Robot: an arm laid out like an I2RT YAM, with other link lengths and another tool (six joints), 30 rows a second.
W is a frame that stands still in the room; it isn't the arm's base.
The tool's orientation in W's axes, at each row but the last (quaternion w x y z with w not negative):
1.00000, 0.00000, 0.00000, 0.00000
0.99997, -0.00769, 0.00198, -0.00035
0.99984, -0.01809, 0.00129, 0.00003
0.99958, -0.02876, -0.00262, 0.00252
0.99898, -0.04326, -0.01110, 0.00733
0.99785, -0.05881, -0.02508, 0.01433
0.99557, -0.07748, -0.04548, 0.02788
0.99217, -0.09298, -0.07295, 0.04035
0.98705, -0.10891, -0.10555, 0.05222
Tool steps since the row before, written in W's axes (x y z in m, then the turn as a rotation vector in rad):
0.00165, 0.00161, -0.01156, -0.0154, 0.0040, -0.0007
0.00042, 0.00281, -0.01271, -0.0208, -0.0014, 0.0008
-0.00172, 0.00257, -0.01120, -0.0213, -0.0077, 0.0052
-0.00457, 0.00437, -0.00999, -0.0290, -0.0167, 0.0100
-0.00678, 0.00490, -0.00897, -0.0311, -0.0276, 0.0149
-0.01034, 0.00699, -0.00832, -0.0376, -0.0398, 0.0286
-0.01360, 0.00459, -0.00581, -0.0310, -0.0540, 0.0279
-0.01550, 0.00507, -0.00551, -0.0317, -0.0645, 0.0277
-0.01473, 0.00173, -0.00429, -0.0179, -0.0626, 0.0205
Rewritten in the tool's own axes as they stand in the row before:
0.00165, 0.00161, -0.01156, -0.0154, 0.0040, -0.0007
0.00047, 0.00301, -0.01266, -0.0208, -0.0014, 0.0007
-0.00169, 0.00297, -0.01110, -0.0213, -0.0079, 0.0049
-0.00460, 0.00496, -0.00970, -0.0290, -0.0171, 0.0092
-0.00689, 0.00575, -0.00836, -0.0312, -0.0284, 0.0132
-0.01050, 0.00819, -0.00690, -0.0374, -0.0419, 0.0257
-0.01374, 0.00610, -0.00373, -0.0318, -0.0561, 0.0222
-0.01557, 0.00705, -0.00209, -0.0335, -0.0663, 0.0202
-0.01495, 0.00383, -0.00050, -0.0213, -0.0640, 0.0107

